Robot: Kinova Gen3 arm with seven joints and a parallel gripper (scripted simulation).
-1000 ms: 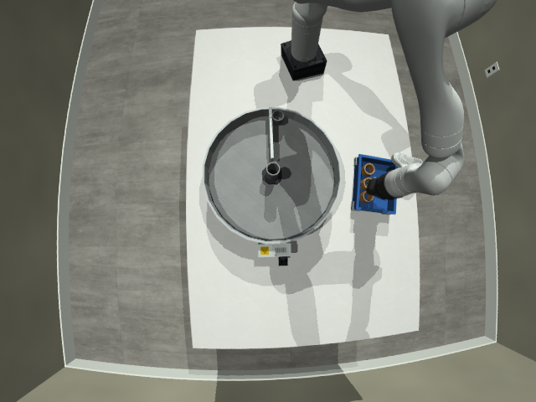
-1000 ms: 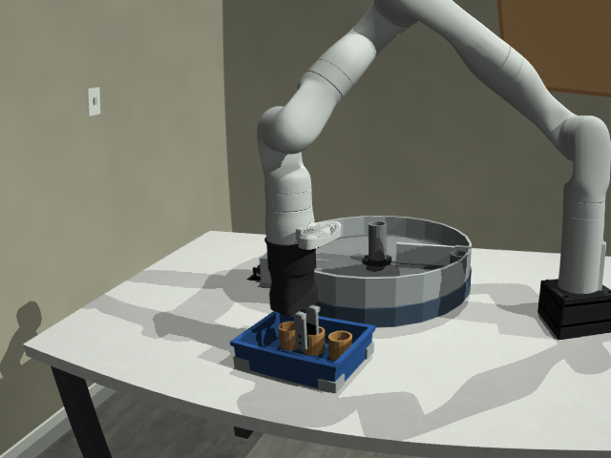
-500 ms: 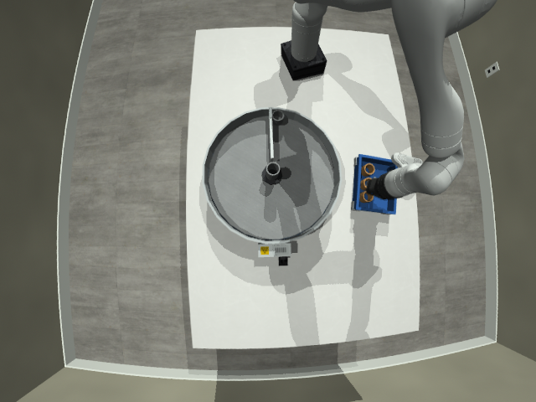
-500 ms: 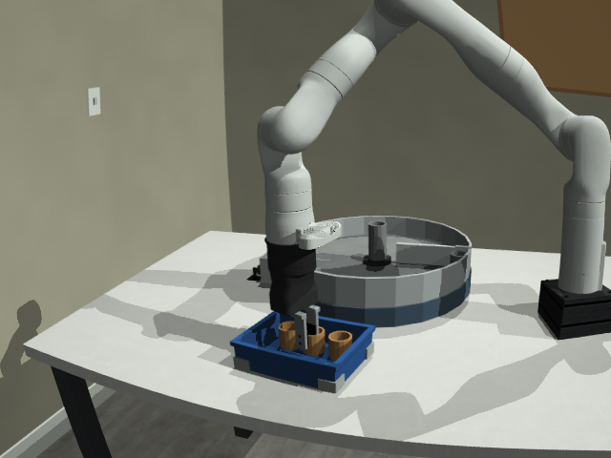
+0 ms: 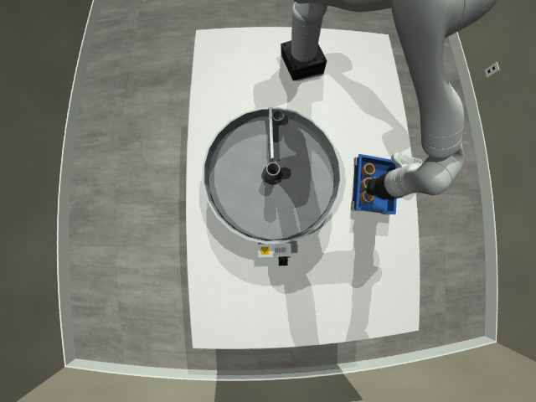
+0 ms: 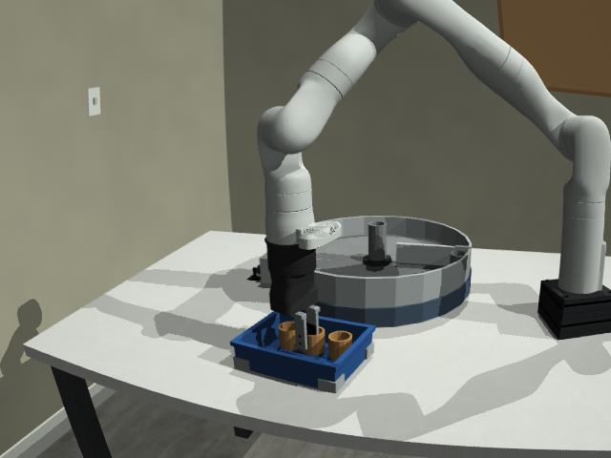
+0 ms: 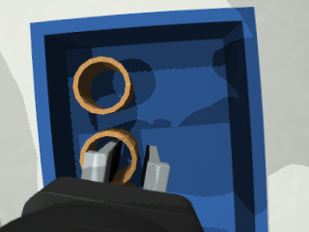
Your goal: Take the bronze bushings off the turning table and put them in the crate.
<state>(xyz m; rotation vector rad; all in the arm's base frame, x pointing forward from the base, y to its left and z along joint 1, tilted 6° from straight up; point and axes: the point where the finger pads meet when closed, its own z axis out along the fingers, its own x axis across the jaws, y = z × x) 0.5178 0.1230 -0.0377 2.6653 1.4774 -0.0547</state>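
My gripper is now 20 mm to the right of the blue crate and 20 mm above it. The rest, counted from my hand: round turning table (90 mm behind, 330 mm to the right, 10 mm above).
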